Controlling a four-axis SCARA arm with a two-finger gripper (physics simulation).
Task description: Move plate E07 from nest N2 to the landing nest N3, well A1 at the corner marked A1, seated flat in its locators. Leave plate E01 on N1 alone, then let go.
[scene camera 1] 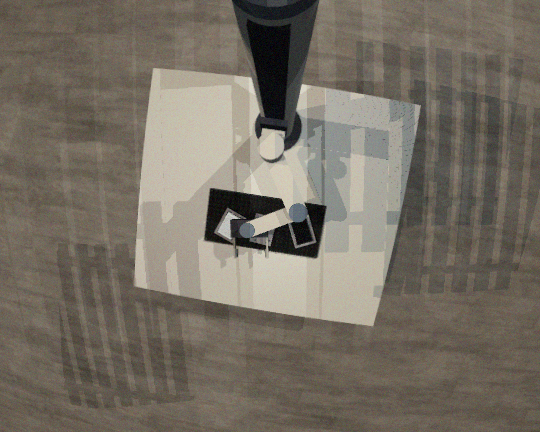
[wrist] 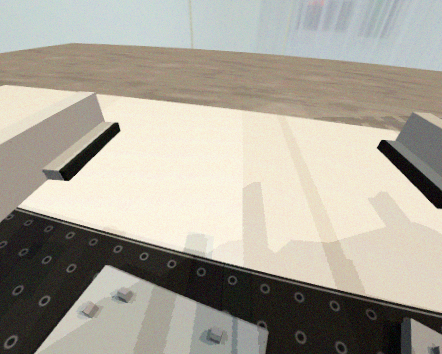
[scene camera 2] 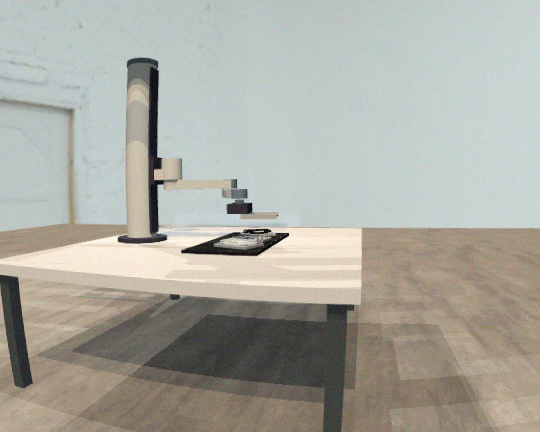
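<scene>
My gripper (scene camera 1: 251, 254) (scene camera 2: 277, 215) (wrist: 248, 119) is open and empty, its two fingers wide apart. It hangs above the black board, over the middle nest and the gap beside it. The middle nest (scene camera 1: 262, 240) (wrist: 160, 320) is a flat grey plate with small locator pegs and carries no plate where it shows; the arm partly covers it in scene camera 1. A white plate (scene camera 1: 227, 222) sits in the left nest, partly hidden by the gripper body. A dark plate (scene camera 1: 302, 233) (scene camera 2: 257, 231) sits in the right nest. I cannot read E07, E01, the nest names or the A1 mark.
The black perforated board (scene camera 1: 217, 198) (scene camera 2: 195, 248) (wrist: 45, 280) lies on the pale table (scene camera 1: 175, 115) (scene camera 2: 310, 280) (wrist: 165, 165). The arm's column (scene camera 2: 138, 185) stands on the table behind the board. A corner of another nest (wrist: 425, 341) shows at the wrist view's lower right.
</scene>
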